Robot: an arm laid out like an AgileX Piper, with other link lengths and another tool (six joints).
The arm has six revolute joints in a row. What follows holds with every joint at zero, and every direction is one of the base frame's.
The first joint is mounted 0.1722 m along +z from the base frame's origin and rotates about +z.
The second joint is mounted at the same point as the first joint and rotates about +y.
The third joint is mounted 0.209 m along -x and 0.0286 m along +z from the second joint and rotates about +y.
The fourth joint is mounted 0.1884 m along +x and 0.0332 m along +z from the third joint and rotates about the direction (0.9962, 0, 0.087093).
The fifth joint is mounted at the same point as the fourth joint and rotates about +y.
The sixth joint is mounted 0.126 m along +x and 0.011 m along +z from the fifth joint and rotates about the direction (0.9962, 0, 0.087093).
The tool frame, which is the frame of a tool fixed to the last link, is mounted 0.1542 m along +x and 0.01 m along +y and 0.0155 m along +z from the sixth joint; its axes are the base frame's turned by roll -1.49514, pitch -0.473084 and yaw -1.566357 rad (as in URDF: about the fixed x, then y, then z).
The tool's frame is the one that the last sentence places.
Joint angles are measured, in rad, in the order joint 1, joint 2, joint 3, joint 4, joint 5, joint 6. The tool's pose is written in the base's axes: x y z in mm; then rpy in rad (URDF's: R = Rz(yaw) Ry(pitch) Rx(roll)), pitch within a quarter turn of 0, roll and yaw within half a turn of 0. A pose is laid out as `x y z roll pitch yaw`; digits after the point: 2 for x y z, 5 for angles.
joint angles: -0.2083 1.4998 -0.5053 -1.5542 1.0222 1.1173
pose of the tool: 181.02 -278.38 116.58 2.80217 -1.06346 -1.05537
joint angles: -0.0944 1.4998 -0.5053 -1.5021 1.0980 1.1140
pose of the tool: 189.11 -264.33 122.94 2.75395 -1.08128 -0.98544
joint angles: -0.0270 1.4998 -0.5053 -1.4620 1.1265 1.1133
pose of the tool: 193.99 -253.46 122.20 2.75148 -1.07763 -0.96466
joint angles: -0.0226 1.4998 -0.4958 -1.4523 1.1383 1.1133
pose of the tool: 188.74 -253.66 121.21 2.72895 -1.07387 -0.95529
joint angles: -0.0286 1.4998 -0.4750 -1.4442 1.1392 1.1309
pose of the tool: 180.14 -254.43 116.56 2.72907 -1.06524 -0.97548
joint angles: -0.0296 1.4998 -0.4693 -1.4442 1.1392 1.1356
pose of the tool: 178.41 -254.57 115.60 2.72749 -1.06380 -0.97700
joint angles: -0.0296 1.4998 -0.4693 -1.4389 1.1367 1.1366
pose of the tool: 177.77 -254.05 114.34 2.73581 -1.06021 -0.98750
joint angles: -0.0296 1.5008 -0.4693 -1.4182 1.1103 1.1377
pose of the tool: 177.96 -249.86 106.12 2.77942 -1.03453 -1.02717
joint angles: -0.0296 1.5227 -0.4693 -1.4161 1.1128 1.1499
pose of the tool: 175.76 -250.05 102.31 2.76171 -1.02748 -1.02051
